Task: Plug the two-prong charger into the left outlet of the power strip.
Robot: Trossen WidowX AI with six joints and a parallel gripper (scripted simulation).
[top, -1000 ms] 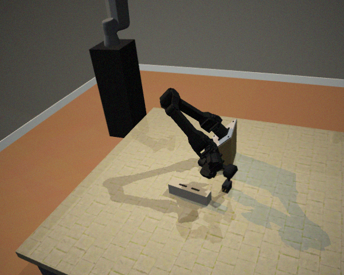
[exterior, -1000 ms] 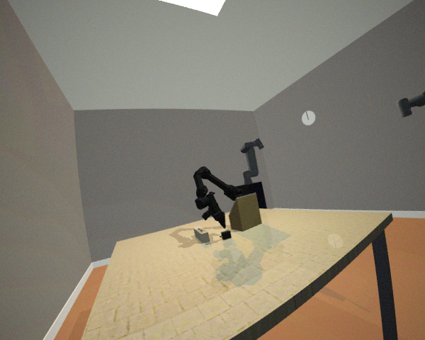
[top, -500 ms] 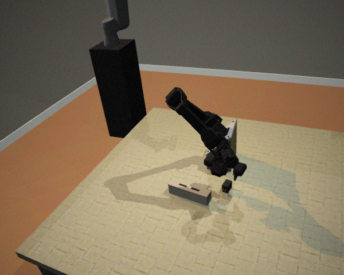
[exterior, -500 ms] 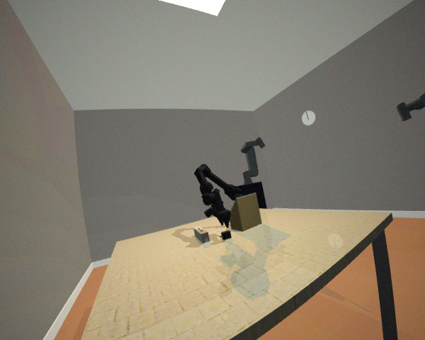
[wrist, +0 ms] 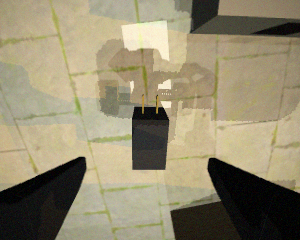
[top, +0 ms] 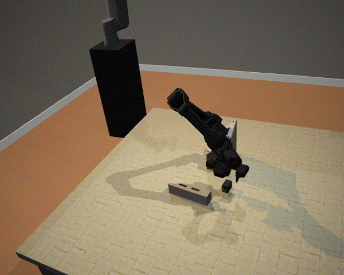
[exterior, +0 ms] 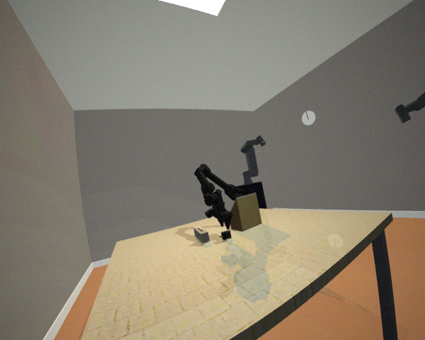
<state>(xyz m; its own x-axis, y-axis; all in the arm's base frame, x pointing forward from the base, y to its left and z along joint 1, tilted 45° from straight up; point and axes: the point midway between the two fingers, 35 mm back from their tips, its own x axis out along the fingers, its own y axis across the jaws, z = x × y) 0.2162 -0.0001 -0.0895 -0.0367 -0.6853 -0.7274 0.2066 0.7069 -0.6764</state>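
My gripper tip is 2 cm short of the two-prong charger, 1 cm to the left of it and 4 cm above it.
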